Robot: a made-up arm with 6 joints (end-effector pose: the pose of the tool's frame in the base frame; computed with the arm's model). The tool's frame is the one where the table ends. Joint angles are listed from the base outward.
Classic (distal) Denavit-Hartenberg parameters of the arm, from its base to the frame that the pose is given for. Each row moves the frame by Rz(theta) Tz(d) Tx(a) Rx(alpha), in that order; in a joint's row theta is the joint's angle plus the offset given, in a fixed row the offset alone. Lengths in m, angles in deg.
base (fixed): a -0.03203; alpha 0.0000; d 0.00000; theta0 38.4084
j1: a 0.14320; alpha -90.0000; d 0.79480; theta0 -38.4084
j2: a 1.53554; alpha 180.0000; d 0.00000; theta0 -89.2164
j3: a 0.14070; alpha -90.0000; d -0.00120; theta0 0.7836
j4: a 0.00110; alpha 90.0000; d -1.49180; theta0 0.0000
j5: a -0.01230; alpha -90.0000; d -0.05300; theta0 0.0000
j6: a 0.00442; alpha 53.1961; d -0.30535; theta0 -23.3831
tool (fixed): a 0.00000; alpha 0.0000; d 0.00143; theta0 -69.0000
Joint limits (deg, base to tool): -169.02..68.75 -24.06..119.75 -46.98..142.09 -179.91..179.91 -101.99..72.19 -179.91..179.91
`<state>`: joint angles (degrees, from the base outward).
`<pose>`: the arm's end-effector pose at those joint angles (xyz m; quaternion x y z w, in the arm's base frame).
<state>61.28 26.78 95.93 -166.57 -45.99 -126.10</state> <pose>0.5019 0.9507 3.8705 -0.5620 0.7158 -0.4140 0.0174</pose>
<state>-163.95 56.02 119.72 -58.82 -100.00 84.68</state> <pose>-1.8975 -0.8547 2.9329 0.0993 -0.3908 -0.7264 0.5566</pose>
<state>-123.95 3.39 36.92 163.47 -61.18 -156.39</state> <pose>-0.9105 -1.1049 3.5465 -0.3920 -0.8550 0.0306 0.3383</pose>
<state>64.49 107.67 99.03 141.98 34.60 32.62</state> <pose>1.3492 3.0065 0.0229 -0.2820 -0.2146 0.8844 0.3039</pose>
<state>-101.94 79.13 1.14 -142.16 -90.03 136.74</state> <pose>-0.3764 -2.3672 -0.2961 0.6234 -0.7070 -0.3006 0.1451</pose>
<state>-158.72 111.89 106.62 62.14 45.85 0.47</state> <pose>-3.0049 -1.4095 0.2411 -0.2410 -0.5088 -0.6627 0.4937</pose>
